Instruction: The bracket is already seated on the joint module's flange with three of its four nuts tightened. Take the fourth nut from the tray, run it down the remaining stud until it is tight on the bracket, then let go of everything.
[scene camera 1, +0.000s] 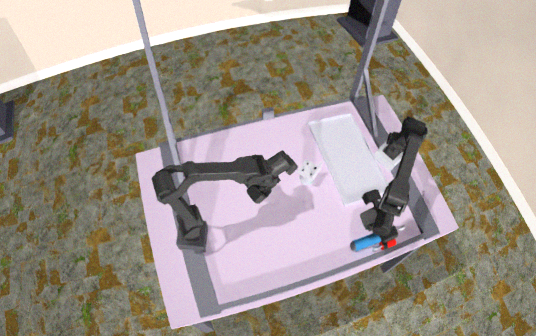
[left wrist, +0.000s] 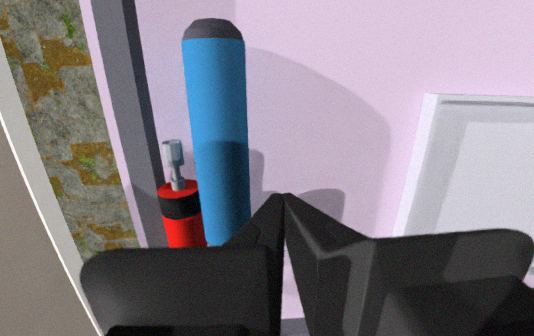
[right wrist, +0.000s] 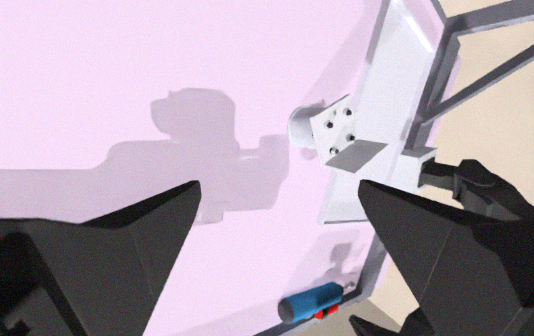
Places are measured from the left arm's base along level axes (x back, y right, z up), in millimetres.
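Where they show: left gripper, between the fingertips: (left wrist: 281, 202) (right wrist: 350, 316); right gripper, between the fingertips: (scene camera 1: 280, 181) (right wrist: 279, 187); left arm's base, origin of its link: (scene camera 1: 391, 151) (right wrist: 425, 172); right arm's base, origin of its link: (scene camera 1: 191, 232).
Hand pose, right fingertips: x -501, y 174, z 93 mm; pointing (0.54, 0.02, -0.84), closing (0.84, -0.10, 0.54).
Note:
Each offset is from my right fingertips to the top centre of the thing. "*": to the spot under its first point.
The white bracket (scene camera 1: 309, 169) (right wrist: 336, 132) stands on the white joint module {dx +153, dy -6, dz -75 mm} (scene camera 1: 305, 181) (right wrist: 301, 127). Dark stud or nut ends show on its face; nuts are too small to tell from studs. The pale tray {dx +363, dy -49, dz -133 mm} (scene camera 1: 352, 160) (right wrist: 345, 200) lies beside them; no nut can be made out in it. My left gripper (left wrist: 281, 202) is shut and empty, above a blue cylinder {* dx +116, dy -363, dz -110 mm} (scene camera 1: 366, 242) (left wrist: 217, 100) (right wrist: 310, 302) and a red-and-black tool {dx +169, dy -419, dz -115 mm} (scene camera 1: 389, 244) (left wrist: 185, 230) with a grey socket tip {* dx +133, dy -401, dz -125 mm} (left wrist: 173, 154). My right gripper (right wrist: 279, 187) is wide open and empty, left of the bracket in the scene view.
A white box {dx +500, dy -175, dz -93 mm} (scene camera 1: 386, 156) (right wrist: 417, 172) stands near the left arm's base. Dark frame rails (scene camera 1: 320, 272) (left wrist: 122, 100) run along the table edges, with upright posts at both sides. The blue cylinder and red tool lie close to the front rail.

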